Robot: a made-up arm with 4 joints.
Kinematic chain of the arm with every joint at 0, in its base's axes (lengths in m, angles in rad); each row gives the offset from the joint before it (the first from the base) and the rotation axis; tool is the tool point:
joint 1: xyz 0 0 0.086 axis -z
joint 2: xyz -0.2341 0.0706 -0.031 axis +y
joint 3: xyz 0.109 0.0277 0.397 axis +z
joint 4: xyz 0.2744 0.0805 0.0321 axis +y
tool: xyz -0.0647 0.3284 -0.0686
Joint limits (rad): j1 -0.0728..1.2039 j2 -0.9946..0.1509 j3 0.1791..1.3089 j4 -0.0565..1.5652
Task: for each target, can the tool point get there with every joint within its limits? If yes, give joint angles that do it. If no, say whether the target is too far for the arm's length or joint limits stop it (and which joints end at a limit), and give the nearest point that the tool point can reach.
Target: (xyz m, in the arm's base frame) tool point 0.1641 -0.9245 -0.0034
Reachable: no: joint limits stop it (at a limit: joint 1, joint 2, joint 3, joint 4) | nearest point 0.5255 0.1343 0.3709 | short by 1.180 m
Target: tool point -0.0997 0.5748 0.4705
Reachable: yes | joints 0.1856 -0.3647 0.2969 0.2354
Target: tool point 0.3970 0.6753 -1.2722
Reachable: no: too far | nearest point 0.1468 0.7625 0.0561 | short by 1.354 m
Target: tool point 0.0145 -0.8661 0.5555
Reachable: no: joint limits stop it (at a limit: joint 1, joint 2, joint 3, joint 4) | nearest point 0.5286 0.1221 0.5070 | short by 1.115 m
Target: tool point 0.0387 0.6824 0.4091
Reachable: yes | joints 0.7100 -0.5809 0.5755 0.4513
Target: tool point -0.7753 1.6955 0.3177
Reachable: no: too far | nearest point -0.3618 0.7912 0.2064 | short by 1.001 m
